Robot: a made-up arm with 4 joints. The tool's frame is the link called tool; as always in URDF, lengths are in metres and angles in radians. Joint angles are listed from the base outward. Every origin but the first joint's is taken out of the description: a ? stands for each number. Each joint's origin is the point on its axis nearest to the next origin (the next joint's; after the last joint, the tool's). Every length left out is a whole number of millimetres.
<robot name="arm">
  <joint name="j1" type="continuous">
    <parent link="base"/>
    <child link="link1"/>
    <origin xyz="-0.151 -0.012 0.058"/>
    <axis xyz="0 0 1"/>
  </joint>
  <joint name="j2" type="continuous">
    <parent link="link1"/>
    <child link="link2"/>
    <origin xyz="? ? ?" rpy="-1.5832 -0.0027 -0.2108"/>
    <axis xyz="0 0 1"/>
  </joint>
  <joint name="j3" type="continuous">
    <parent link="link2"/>
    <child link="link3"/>
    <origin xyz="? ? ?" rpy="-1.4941 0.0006 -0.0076"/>
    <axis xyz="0 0 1"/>
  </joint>
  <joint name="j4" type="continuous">
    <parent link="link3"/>
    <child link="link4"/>
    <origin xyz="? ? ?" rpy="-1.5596 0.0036 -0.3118"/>
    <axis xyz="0 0 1"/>
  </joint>
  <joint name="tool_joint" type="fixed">
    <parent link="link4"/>
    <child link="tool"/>
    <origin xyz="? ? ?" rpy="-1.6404 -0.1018 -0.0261"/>
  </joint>
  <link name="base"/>
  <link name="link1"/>
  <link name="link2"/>
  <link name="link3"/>
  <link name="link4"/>
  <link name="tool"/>
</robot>
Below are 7 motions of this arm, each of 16 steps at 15 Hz.
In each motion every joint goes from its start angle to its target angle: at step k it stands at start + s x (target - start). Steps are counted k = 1, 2, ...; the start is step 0. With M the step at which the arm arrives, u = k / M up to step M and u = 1 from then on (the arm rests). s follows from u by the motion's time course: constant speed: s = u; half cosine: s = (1 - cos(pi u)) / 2; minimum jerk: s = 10 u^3 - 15 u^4 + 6 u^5.
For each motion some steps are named. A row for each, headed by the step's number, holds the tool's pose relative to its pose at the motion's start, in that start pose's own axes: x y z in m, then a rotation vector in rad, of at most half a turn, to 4 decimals.
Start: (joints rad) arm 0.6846 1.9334 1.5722 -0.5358
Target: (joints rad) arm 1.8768 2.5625 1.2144 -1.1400
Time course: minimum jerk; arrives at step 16
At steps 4, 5, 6, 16:
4: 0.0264 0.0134 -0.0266 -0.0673 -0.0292 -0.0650
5: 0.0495 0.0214 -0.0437 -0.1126 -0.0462 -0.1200
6: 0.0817 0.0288 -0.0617 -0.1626 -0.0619 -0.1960
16: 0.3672 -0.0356 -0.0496 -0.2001 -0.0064 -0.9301

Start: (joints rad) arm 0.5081 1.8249 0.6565 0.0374
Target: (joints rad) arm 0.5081 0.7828 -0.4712 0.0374
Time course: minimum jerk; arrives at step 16
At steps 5, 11, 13, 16:
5: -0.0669 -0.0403 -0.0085 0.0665 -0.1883 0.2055
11: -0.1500 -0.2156 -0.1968 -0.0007 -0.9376 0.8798
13: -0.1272 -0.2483 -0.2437 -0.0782 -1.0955 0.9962
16: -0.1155 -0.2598 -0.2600 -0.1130 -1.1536 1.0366

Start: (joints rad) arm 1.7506 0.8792 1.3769 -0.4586
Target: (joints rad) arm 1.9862 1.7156 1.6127 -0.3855
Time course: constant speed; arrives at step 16
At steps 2, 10, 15, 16:
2: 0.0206 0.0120 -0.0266 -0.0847 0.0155 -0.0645
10: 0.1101 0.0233 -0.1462 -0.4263 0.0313 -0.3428
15: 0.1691 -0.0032 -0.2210 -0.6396 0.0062 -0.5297
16: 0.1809 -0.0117 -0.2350 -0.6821 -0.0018 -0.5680

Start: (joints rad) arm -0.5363 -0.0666 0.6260 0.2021
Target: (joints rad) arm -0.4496 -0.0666 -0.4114 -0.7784
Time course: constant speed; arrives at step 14
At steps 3, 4, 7, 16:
3: -0.0406 -0.0392 0.0255 -0.0026 0.1968 0.2548
4: -0.0517 -0.0532 0.0326 -0.0145 0.2601 0.3407
7: -0.0788 -0.0961 0.0498 -0.0832 0.4399 0.5986
16: -0.1171 -0.1947 0.0652 -0.4373 0.7691 1.1703

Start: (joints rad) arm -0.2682 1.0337 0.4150 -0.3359
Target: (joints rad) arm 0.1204 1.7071 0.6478 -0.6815
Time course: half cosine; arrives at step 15
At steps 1, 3, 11, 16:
1: 0.0015 0.0006 -0.0005 -0.0048 0.0105 -0.0018
3: 0.0132 0.0055 -0.0055 -0.0427 0.0914 -0.0171
11: 0.1302 0.0258 -0.1117 -0.3790 0.7529 -0.2875
16: 0.1559 0.0185 -0.1482 -0.4495 0.8863 -0.3825

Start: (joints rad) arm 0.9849 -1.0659 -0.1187 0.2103
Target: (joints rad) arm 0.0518 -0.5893 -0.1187 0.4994
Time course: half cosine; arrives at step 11
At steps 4, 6, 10, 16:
4: 0.0385 0.0195 -0.0576 -0.1994 0.1169 -0.1112
6: 0.0749 0.0233 -0.1196 -0.3903 0.2169 -0.2345
10: 0.1234 -0.0016 -0.2161 -0.6738 0.3368 -0.4412
16: 0.1256 -0.0038 -0.2209 -0.6881 0.3418 -0.4521

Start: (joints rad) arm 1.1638 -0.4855 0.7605 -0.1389
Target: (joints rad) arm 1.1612 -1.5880 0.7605 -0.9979
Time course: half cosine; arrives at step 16
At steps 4, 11, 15, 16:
4: -0.0062 -0.0091 0.0195 0.0665 -0.0145 0.0279
11: -0.0591 -0.0674 0.0782 0.2932 -0.0965 0.2281
15: -0.0830 -0.0912 0.0855 0.3400 -0.1341 0.3164
16: -0.0841 -0.0923 0.0857 0.3417 -0.1359 0.3205

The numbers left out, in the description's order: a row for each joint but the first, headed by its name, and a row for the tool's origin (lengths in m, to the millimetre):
j2: 0.003 0.056 0
j3: 0.037 0.024 0
j4: -0.111 -0.267 0
tool: -0.081 0.094 0

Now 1 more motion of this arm.
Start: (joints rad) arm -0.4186 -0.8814 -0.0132 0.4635
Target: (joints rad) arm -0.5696 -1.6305 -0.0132 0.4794
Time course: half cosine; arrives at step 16
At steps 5, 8, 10, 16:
5: -0.0149 0.0013 -0.0364 -0.0579 -0.1614 0.0189
8: -0.0273 -0.0014 -0.0850 -0.1311 -0.3617 0.0507
10: -0.0317 -0.0064 -0.1196 -0.1816 -0.4987 0.0779
16: -0.0310 -0.0195 -0.1753 -0.2623 -0.7179 0.1311

